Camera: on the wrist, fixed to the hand. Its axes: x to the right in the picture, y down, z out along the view.
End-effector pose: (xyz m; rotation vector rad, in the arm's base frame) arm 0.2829 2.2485 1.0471 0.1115 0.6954 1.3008
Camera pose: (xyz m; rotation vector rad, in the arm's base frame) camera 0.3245 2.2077 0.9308 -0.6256 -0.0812 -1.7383
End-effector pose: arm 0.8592 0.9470 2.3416 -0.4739 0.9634 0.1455
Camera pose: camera 0.8374 0.8202 2.3225 -1.3553 -0.9463 -2.4617
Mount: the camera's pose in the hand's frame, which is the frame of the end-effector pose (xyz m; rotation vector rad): 0.0144 -0.0994 -0.0826 0.0405 0.2930 3.0777
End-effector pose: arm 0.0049 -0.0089 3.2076 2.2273 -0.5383 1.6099
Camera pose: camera -0.0104 0.1158 3.2410 0.5215 1.8003 -0.6143
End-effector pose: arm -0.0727 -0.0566 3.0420 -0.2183 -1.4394 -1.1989
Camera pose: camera -0.0965 -0.1703 2.9835 -1.3069 0.2956 1.3310
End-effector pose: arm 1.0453 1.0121 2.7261 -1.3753 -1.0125 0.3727
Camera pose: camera 1.0842 0.9492 2.8330 1.3746 -1.9320 -1.7513
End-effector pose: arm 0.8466 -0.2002 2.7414 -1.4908 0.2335 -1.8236
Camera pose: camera 0.7287 -0.1657 2.7841 0.3294 1.3471 0.6673
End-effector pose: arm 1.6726 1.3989 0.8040 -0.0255 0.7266 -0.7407
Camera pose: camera 1.5691 1.3340 0.7593 1.0149 0.2559 2.2102
